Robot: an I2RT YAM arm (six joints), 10 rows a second.
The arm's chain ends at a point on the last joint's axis. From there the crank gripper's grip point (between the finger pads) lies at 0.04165 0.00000 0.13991 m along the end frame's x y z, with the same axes.
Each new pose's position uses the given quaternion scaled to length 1; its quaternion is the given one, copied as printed.
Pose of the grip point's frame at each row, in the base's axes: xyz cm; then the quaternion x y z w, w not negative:
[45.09 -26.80 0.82 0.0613 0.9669 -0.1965 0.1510]
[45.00 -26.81 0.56 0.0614 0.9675 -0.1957 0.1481]
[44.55 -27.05 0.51 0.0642 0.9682 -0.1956 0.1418]
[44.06 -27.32 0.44 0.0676 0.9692 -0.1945 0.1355]
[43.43 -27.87 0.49 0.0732 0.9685 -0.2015 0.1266]
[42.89 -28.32 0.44 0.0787 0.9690 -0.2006 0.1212]
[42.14 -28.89 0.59 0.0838 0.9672 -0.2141 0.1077]
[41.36 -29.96 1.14 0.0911 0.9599 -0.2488 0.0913]
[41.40 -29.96 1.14 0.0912 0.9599 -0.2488 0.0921]
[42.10 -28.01 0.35 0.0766 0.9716 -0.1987 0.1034]
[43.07 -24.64 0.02 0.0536 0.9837 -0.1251 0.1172]
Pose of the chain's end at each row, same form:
[45.29 -21.47 14.41 0.0613 0.9669 -0.1965 0.1510]
[45.28 -21.51 14.16 0.0614 0.9675 -0.1957 0.1481]
[45.02 -21.78 14.12 0.0642 0.9682 -0.1956 0.1418]
[44.73 -22.12 14.06 0.0676 0.9692 -0.1945 0.1355]
[44.40 -22.53 14.04 0.0732 0.9685 -0.2015 0.1266]
[44.04 -23.05 14.00 0.0787 0.9690 -0.2006 0.1212]
[43.74 -23.33 13.99 0.0838 0.9672 -0.2141 0.1077]
[43.57 -23.58 14.08 0.0911 0.9599 -0.2488 0.0913]
[43.59 -23.58 14.09 0.0912 0.9599 -0.2488 0.0921]
[43.74 -22.84 13.90 0.0766 0.9716 -0.1987 0.1034]
[44.06 -21.34 14.20 0.0536 0.9837 -0.1251 0.1172]

